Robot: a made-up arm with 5 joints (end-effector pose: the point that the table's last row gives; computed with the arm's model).
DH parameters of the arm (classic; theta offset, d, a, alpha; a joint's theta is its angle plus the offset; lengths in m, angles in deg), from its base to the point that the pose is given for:
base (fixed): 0 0.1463 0 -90
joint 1: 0 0.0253 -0.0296 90
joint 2: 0 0.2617 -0.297 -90
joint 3: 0 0.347 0.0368 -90
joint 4: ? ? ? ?
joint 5: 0 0.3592 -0.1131 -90
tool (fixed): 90 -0.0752 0 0
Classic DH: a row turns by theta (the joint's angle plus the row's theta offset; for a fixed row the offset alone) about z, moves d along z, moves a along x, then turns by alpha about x.
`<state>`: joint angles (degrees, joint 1 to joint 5).
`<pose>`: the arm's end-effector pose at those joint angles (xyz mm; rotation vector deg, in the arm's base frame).
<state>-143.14 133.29 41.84 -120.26 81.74</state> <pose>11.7 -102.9 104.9 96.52 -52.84 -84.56</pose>
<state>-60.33 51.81 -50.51 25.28 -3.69</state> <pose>-441.9 -1.0 -482.2 19.30 -96.12 44.88</pose>
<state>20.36 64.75 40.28 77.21 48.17</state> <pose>-672.6 -27.6 685.0 -86.84 34.55 9.43</pose>
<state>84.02 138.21 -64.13 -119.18 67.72</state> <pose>491.3 -115.5 175.9 69.66 -134.14 -8.59</pose>
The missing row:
joint 4: 90 -0.0852 0.05 -90
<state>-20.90 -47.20 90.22 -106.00 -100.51</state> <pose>-128.3 90.0 234.6 -152.13 -67.35 -44.79</pose>
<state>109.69 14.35 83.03 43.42 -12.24</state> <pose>567.2 584.5 436.3 60.79 -166.62 -9.57</pose>
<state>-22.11 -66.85 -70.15 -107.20 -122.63</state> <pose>-366.2 437.7 552.4 42.68 7.32 27.86</pose>
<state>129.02 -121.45 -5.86 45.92 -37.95</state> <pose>-223.5 69.0 -671.4 -122.14 -7.68 -59.23</pose>
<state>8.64 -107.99 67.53 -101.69 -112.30</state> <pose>17.8 67.7 368.9 175.92 -20.50 3.20</pose>
